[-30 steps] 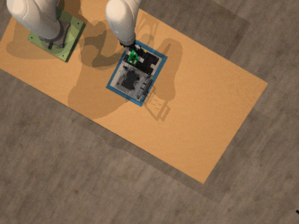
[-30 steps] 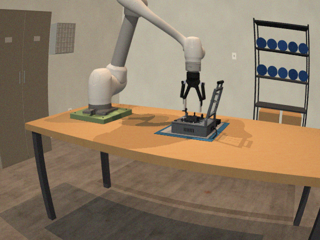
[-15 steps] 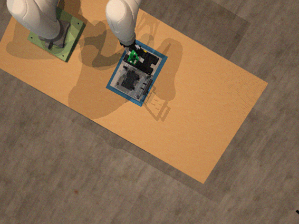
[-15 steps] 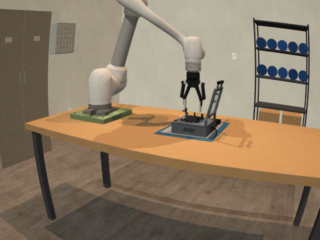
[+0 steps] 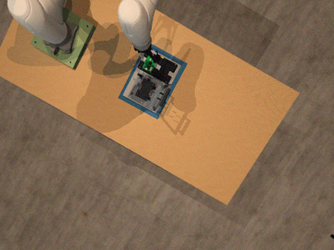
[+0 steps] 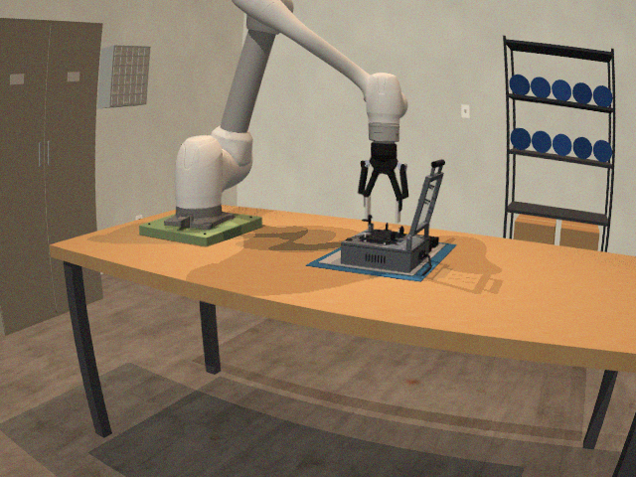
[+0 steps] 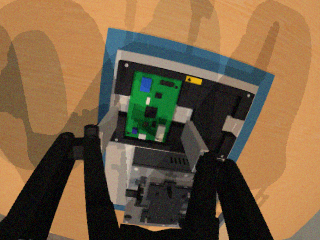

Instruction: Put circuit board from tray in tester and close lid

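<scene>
The green circuit board lies 70 mm below my hand. From my hand the other things lie so: lid (190 mm to the right, 160 mm ahead, 90 mm above); latch hook (110 mm to the right, 20 mm behind, 10 mm below); grey tester (140 mm to the right, 70 mm ahead, 20 mm above).
</scene>
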